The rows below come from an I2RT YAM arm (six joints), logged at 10 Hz.
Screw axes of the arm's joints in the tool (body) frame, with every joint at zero. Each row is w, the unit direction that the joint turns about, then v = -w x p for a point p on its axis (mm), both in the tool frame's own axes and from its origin. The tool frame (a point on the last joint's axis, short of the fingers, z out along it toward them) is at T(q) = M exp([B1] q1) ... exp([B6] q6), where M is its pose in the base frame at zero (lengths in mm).
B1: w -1 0 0 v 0 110.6 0
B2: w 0 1 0 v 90.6 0 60
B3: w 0 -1 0 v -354.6 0 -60
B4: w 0 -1 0 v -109.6 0 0
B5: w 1 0 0 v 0 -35.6 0
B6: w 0 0 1 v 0 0 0
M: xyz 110.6 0 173.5 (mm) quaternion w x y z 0.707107 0 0.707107 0
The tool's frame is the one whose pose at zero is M.
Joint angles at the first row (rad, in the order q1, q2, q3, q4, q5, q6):
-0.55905, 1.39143, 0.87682, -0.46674, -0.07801, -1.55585
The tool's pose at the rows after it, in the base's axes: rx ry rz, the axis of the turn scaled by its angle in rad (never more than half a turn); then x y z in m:
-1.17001 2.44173 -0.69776 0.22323 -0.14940 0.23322
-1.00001 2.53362 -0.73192 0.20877 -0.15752 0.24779
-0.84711 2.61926 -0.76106 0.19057 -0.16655 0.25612
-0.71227 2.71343 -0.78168 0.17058 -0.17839 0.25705
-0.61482 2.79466 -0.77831 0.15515 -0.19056 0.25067
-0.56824 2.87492 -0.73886 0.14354 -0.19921 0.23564
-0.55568 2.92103 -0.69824 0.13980 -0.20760 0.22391
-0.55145 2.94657 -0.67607 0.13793 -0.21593 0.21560
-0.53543 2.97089 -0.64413 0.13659 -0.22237 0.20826
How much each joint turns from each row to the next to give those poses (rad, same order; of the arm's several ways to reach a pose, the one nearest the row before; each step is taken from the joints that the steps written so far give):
-0.03699, -0.05683, 0.03015, -0.06866, 0.03091, 0.08089
-0.05115, -0.04006, 0.02784, -0.06218, 0.04117, 0.07779
-0.06710, -0.03586, 0.00955, -0.05075, 0.03398, 0.04848
-0.08471, -0.01795, -0.00307, -0.03700, 0.03279, 0.01791
-0.07668, 0.00916, -0.01183, -0.01145, 0.02061, -0.00115
-0.05646, 0.02595, -0.03051, 0.00191, 0.01716, -0.01563
-0.03129, 0.04235, -0.00879, 0.01071, 0.00495, -0.01604
-0.02440, 0.03928, 0.00000, 0.01792, 0.00116, -0.01754
-0.01793, 0.03587, 0.00308, 0.00722, -0.00039, -0.00305

